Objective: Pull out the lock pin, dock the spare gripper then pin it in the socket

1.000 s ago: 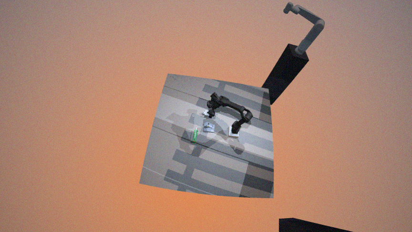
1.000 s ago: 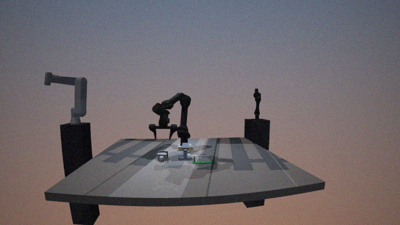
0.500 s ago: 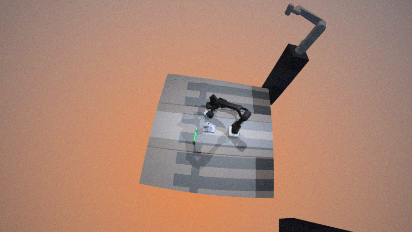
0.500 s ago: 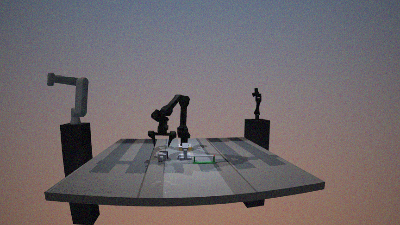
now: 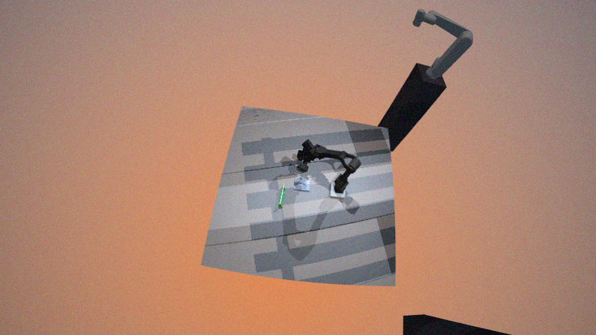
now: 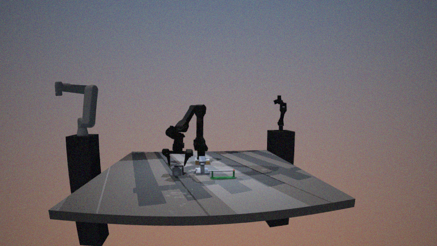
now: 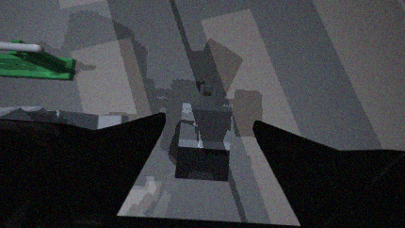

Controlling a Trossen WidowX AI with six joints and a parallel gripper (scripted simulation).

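Right now my gripper tip is 10 mm past the spare gripper and 30 mm above it. Round my gripper tip: green bracket: 90 mm ahead, 270 mm to the left, 30 mm below; socket: 20 mm behind, 160 mm to the left.
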